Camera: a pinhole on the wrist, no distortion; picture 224 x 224 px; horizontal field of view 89.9 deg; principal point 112.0 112.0 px. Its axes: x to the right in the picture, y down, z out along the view. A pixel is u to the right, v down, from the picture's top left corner.
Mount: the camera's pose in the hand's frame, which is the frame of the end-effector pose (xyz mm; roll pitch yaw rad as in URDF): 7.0 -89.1 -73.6 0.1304 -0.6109 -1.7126
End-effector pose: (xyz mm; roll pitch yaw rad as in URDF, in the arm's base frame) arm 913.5 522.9 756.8 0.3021 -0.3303 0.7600
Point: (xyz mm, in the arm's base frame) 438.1 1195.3 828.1
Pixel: outside the picture
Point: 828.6 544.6 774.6
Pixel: 55 80
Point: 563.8 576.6 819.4
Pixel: 33 43
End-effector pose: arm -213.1 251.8 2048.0 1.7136 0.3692 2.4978
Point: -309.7 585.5 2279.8
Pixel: 51 154
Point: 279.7 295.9 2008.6
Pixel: 213 19
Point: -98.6 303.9 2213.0
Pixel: 78 63
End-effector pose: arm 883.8 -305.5 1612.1 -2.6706 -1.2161 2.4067
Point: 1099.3 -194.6 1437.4
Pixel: outside the picture
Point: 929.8 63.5 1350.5
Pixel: 46 65
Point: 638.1 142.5 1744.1
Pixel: 76 175
